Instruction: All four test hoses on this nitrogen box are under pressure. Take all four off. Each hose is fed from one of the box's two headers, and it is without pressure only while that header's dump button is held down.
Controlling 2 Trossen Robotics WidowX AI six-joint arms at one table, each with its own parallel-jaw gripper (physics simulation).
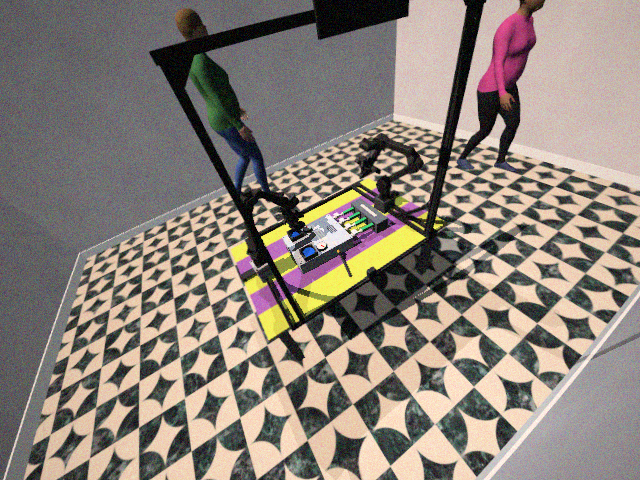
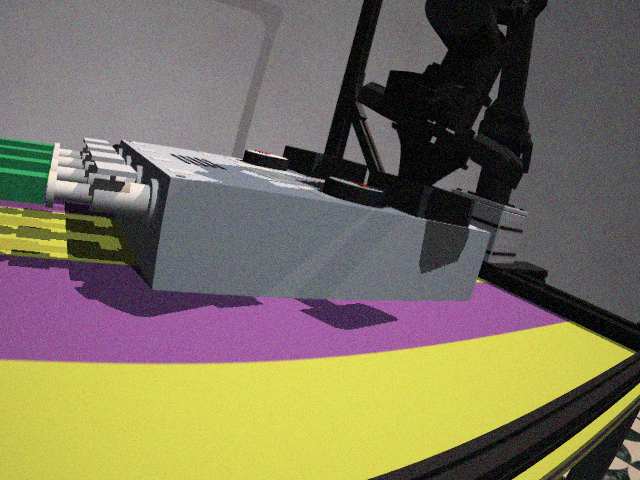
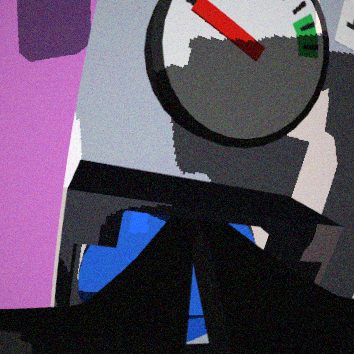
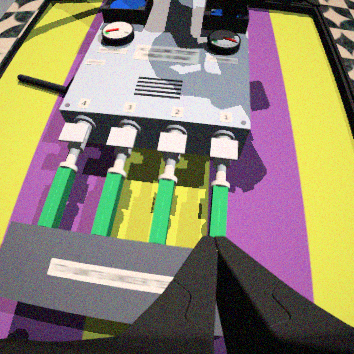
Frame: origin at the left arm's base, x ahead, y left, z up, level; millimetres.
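Seen in the pictures: left gripper, fingertip midpoint: (image 1: 299,233) (image 2: 399,204) (image 3: 190,216) (image 4: 224,25); right gripper, fingertip midpoint: (image 1: 360,179) (image 4: 211,246); left arm's base, link origin: (image 1: 260,261) (image 2: 491,200); right arm's base, link origin: (image 1: 384,197).
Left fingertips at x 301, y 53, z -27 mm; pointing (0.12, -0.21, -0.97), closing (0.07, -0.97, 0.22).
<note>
Pixels of each thing's middle, then the offset from my left fingertips to it. "spot": a spot on its surface instead.
- blue dump button, body centre: (image 3: 167,264) dy +4, dx -28, dz -12 mm
- gauge, surface spot: (image 3: 240,95) (image 4: 224,33) spot: dy -7, dx +43, dz +10 mm
- grey block, surface spot: (image 4: 25,250) spot: dy -269, dx +412, dz -4 mm
- second blue button, body centre: (image 4: 128,9) (image 1: 308,253) dy -184, dx -57, dz +1 mm
- black rod, surface spot: (image 4: 41,84) (image 1: 347,266) spot: dy -360, dx +70, dz -74 mm
The nitrogen box (image 1: 338,238) (image 2: 310,248) (image 4: 112,87) has four green hoses, numbered 1 (image 4: 219,210), 2 (image 4: 162,212), 3 (image 4: 107,205) and 4 (image 4: 57,195), all on their white couplings. My left gripper (image 3: 190,216) is shut and empty, its tips down in the black guard against a blue dump button (image 3: 107,267); the contact itself is hidden. The gauge (image 3: 240,95) (image 4: 224,41) beside it has its red needle away from the green band. The other gauge (image 4: 118,33) has its needle at green. My right gripper (image 4: 211,246) is shut and empty, above hose 1's rear end.
A grey block (image 4: 25,250) with a pale label stands behind the hoses. The second blue button (image 1: 309,251) (image 4: 125,4) sits in its own guard. A black rod (image 1: 345,263) (image 4: 41,84) sticks out beside the box. Black frame posts (image 1: 454,108) rise around the table.
</note>
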